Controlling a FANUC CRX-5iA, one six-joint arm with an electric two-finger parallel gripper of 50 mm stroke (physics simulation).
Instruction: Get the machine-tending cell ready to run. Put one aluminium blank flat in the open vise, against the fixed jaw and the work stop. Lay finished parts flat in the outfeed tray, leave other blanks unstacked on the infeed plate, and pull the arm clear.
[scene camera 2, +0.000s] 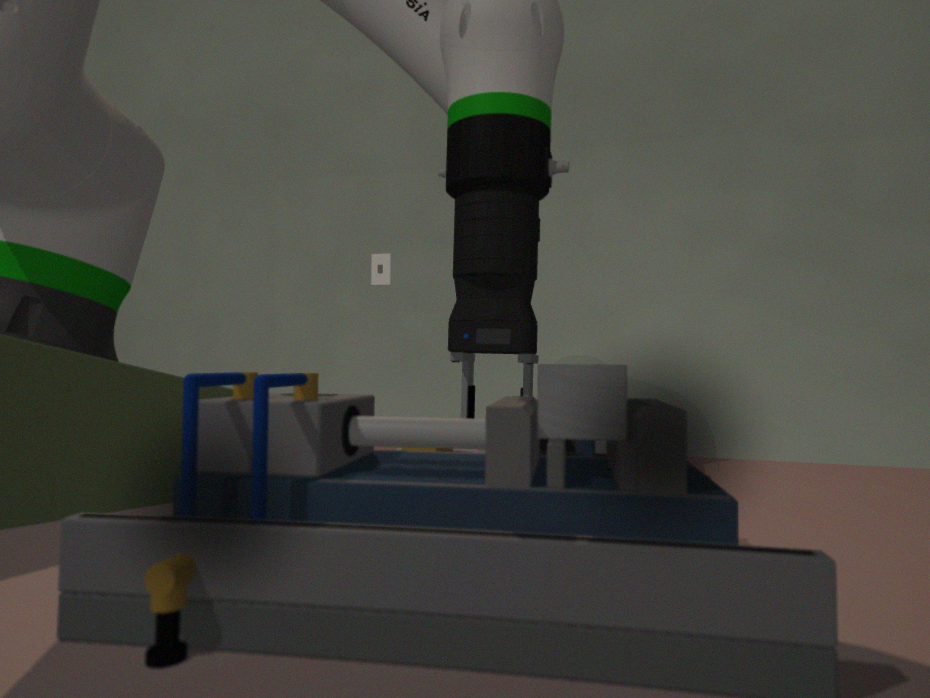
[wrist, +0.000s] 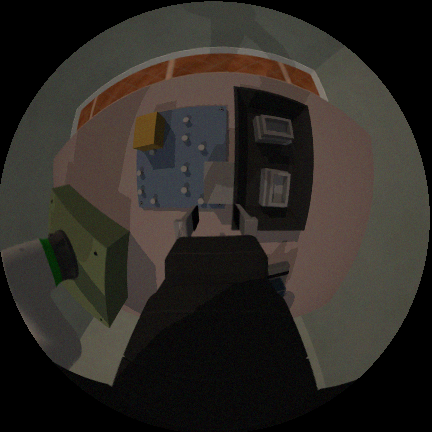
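Pixels of known places: gripper, fingertip midpoint: (wrist: 215, 212); arm's base, link origin: (scene camera 2: 26, 356) (wrist: 65, 254).
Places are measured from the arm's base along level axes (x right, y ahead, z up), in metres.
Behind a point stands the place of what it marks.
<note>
My gripper (scene camera 2: 497, 398) @[x -0.122, y 0.425, z -0.059 m] (wrist: 215, 212) @[x -0.122, y 0.425, z -0.059 m] is open and empty, pointing down behind the vise in the scene view and near the infeed plate's front edge in the wrist view. A grey aluminium blank (scene camera 2: 582, 401) @[x 0.139, y 0.542, z -0.020 m] sits between the moving jaw (scene camera 2: 510, 447) and the fixed jaw (scene camera 2: 655, 450) @[x 0.153, y 0.576, z -0.040 m], rising above them; its contact with the fixed jaw and work stop cannot be told. Another grey blank (wrist: 219, 182) @[x -0.160, y 0.428, z -0.075 m] lies at the right edge of the blue infeed plate (wrist: 167, 185) @[x -0.153, y 0.337, z -0.111 m]. Two pocketed finished parts (wrist: 272, 140) @[x -0.237, y 0.511, z -0.090 m] (wrist: 276, 190) @[x -0.155, y 0.520, z -0.086 m] lie apart, pockets up, in the black outfeed tray (wrist: 295, 220) @[x -0.106, y 0.573, z -0.089 m].
A yellow block (wrist: 146, 132) @[x -0.245, y 0.311, z -0.075 m] stands at the plate's far left corner, among small pins. The green robot pedestal (scene camera 2: 82, 450) @[x 0.081, y 0.164, z -0.070 m] (wrist: 85, 220) @[x -0.093, y 0.127, z -0.056 m] is at the left. Blue hoses (scene camera 2: 259, 450) @[x 0.205, y 0.408, z -0.042 m] rise at the vise's left end. A long grey bar (scene camera 2: 450, 571) @[x 0.216, y 0.504, z -0.082 m] crosses the front.
</note>
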